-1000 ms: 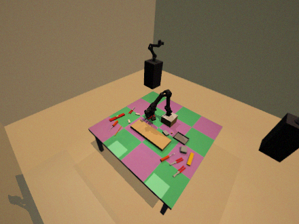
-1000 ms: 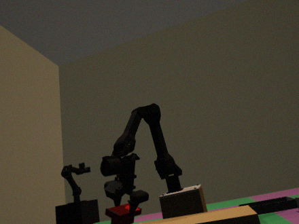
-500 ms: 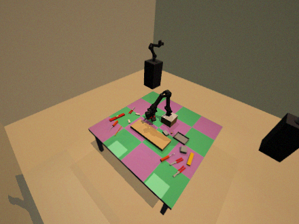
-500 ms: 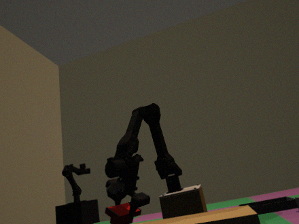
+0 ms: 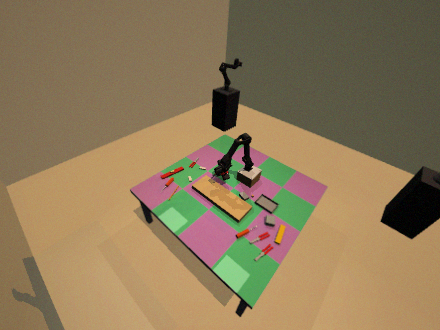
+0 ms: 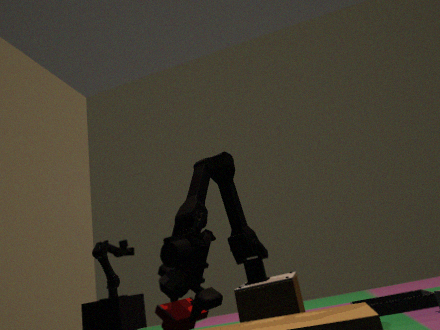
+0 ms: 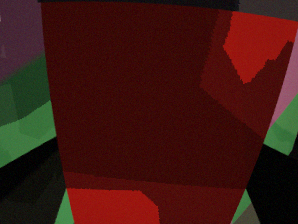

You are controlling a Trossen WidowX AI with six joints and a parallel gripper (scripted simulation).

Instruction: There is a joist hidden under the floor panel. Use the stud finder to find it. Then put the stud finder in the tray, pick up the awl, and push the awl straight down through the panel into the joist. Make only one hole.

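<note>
Now: gripper tip 3 cm short of the awl, 6 cm to the left of it and 6 cm above it. Also, from my gripper tip: orange pencil 45 cm ahead, 14 cm to the right, 7 cm below; stud finder 1 cm ahead, 2 cm to the right, 2 cm below; grey tray 4 cm behind, 49 cm to the left, 6 cm below.
</note>
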